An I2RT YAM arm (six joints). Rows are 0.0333 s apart.
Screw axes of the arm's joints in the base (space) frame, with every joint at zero. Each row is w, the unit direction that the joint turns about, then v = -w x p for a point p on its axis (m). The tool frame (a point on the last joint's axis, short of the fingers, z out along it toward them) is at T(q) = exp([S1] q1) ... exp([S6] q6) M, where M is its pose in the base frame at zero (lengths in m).
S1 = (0, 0, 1, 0.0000, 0.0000, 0.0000)
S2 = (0, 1, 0, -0.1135, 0.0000, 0.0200)
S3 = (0, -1, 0, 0.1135, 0.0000, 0.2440)
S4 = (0, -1, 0, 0.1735, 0.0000, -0.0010)
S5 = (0, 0, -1, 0.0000, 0.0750, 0.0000)
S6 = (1, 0, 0, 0.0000, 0.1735, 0.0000)
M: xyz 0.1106 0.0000 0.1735 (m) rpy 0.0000 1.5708 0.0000 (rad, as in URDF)
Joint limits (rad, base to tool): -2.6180..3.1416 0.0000..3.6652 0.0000..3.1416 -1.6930..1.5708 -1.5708..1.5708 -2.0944..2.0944
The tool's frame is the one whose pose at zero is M.
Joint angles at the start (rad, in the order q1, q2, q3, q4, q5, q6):
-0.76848, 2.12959, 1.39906, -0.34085, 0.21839, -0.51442
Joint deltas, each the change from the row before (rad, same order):
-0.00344, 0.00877, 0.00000, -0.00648, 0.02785, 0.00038
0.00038, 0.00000, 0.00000, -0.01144, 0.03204, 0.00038
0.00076, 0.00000, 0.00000, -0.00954, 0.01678, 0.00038
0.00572, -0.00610, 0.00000, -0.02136, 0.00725, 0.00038
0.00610, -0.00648, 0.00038, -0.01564, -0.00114, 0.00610
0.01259, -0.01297, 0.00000, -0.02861, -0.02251, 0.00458
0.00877, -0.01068, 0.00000, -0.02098, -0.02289, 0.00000
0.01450, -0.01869, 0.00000, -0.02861, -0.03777, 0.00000
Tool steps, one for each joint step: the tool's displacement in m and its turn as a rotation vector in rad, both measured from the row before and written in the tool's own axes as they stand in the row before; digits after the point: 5 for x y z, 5 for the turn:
0.00296, -0.00034, 0.00343, 0.01802, 0.02803, -0.00018
0.00156, -0.00025, -0.00006, 0.02236, 0.02521, -0.00291
0.00103, 0.00026, -0.00010, 0.00992, 0.01588, -0.00297
0.00031, 0.00183, -0.00287, -0.00229, 0.01371, -0.00902
-0.00052, 0.00178, -0.00312, -0.00657, 0.00405, -0.00177
-0.00139, 0.00436, -0.00620, -0.02998, -0.00317, -0.01085
-0.00107, 0.00316, -0.00486, -0.02695, -0.00588, -0.01045
-0.00232, 0.00496, -0.00834, -0.04129, -0.01524, -0.01527

